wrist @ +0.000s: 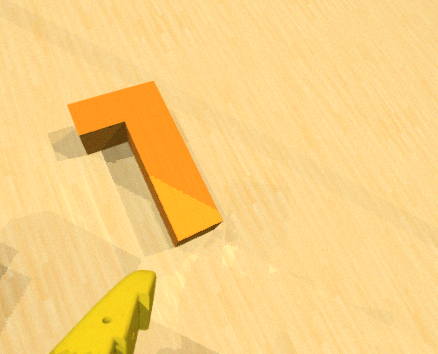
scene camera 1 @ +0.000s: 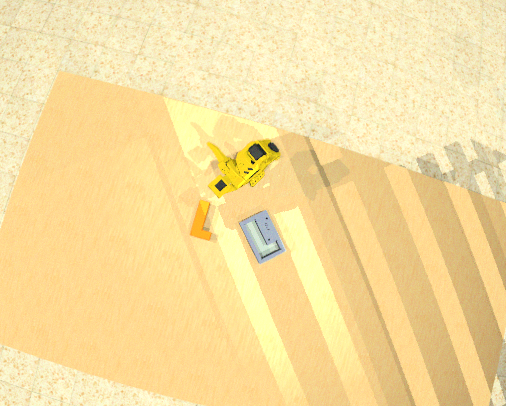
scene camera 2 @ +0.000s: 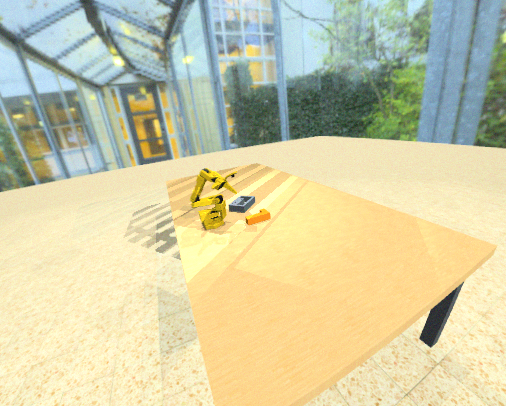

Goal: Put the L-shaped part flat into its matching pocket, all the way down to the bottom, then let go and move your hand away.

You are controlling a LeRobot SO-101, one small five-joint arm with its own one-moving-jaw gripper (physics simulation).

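Pixels of known places: hand, tool point: (wrist: pixel 153 292) (scene camera 2: pixel 235 193); arm's base, link origin: (scene camera 2: pixel 217 222).
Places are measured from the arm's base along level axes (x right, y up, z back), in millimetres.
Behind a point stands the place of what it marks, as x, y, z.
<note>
The orange L-shaped part (scene camera 1: pixel 200 220) @[95, 30, -172] (scene camera 2: pixel 258 217) @[114, 24, -164] (wrist: pixel 165 165) @[96, 30, -159] lies flat on the table. In the wrist view its long leg points toward my jaw, and its short leg goes left at the far end. The grey tray (scene camera 1: pixel 278 233) @[-138, 36, -149] (scene camera 2: pixel 242 209) @[-25, 18, -141] with the pale L-shaped pocket (scene camera 1: pixel 257 237) @[-86, 5, -176] stands apart from the part, to its right in scene camera 1; the pocket holds no part. My gripper (scene camera 1: pixel 215 167) (scene camera 2: pixel 235 183) @[59, 140, -93] (wrist: pixel 146 281) is fully open and empty, raised above the table short of the long leg's end. The moving jaw is outside the wrist view.
The wooden table (scene camera 1: pixel 100 225) @[397, 0, -271] (scene camera 2: pixel 340 250) @[456, 0, -301] carries bands of sunlight and shadow. The yellow arm (scene camera 1: pixel 247 165) @[4, 233, -23] (scene camera 2: pixel 212 202) @[32, 115, 9] stands near the table's long edge, beside the part and the tray. Pale tiled floor (scene camera 1: pixel 300 50) lies beyond that edge.
</note>
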